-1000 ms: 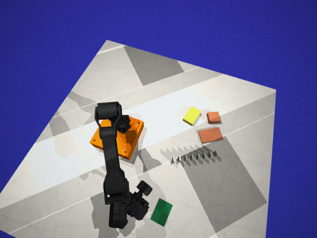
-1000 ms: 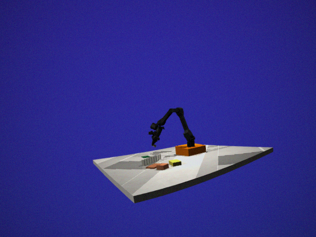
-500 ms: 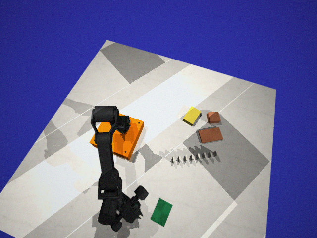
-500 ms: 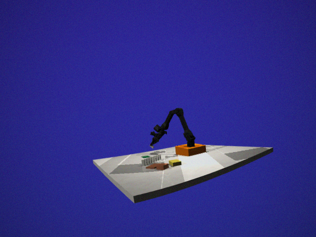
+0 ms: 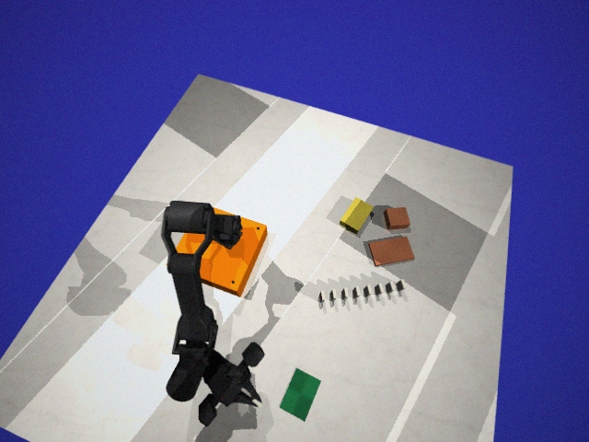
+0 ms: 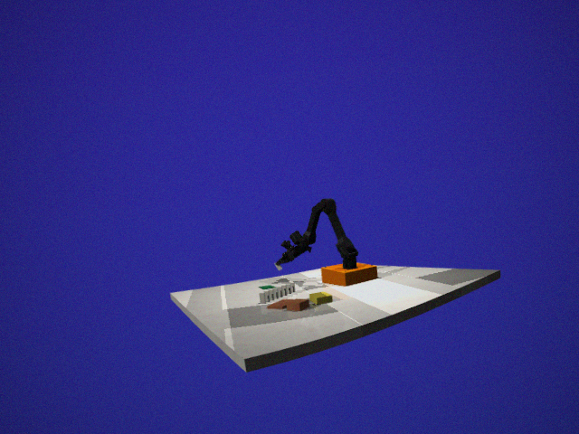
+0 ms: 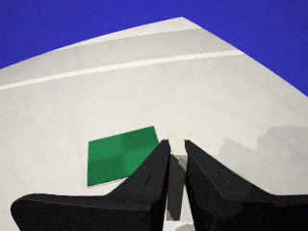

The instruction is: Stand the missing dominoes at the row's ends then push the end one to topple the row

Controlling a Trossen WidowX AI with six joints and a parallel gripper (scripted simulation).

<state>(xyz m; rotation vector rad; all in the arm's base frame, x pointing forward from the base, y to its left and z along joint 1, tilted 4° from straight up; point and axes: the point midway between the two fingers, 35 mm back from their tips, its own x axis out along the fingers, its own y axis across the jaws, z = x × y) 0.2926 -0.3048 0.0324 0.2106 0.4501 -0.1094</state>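
My gripper tip is now 80 mm short of the flat green piece, 60 mm to the right of it and 120 mm above it. Round my gripper tip: yellow block: 30 mm behind, 610 mm to the left, 100 mm below; then brown block: 90 mm ahead, 670 mm to the left, 100 mm below; then flat orange block: 120 mm ahead, 560 mm to the left, 110 mm below.
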